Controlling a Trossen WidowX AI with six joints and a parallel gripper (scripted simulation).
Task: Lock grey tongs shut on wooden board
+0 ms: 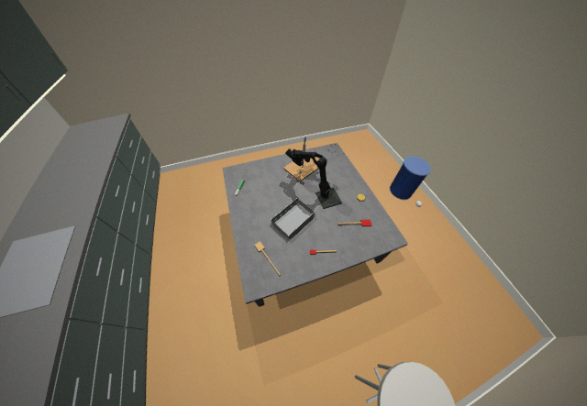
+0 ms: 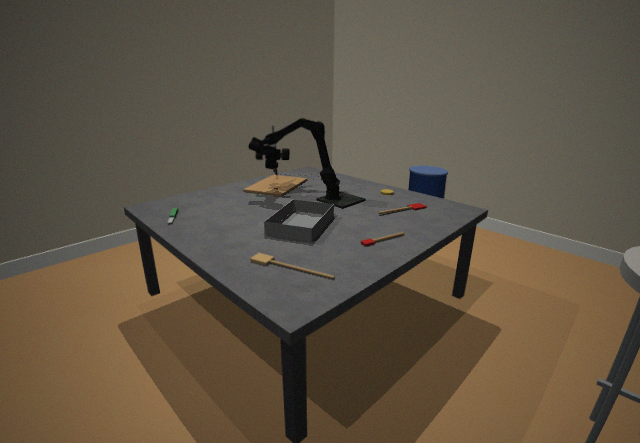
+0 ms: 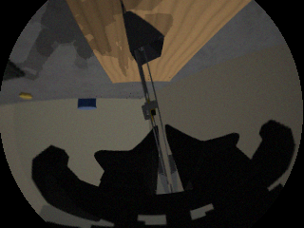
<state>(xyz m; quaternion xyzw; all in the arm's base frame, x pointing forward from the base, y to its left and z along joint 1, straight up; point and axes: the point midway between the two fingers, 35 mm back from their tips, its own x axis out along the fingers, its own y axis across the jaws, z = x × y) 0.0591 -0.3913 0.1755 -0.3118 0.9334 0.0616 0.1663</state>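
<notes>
The wooden board lies 17 cm below my gripper tip. Round my gripper tip: metal roasting tin: 32 cm ahead, 54 cm to the left, 15 cm below.
</notes>
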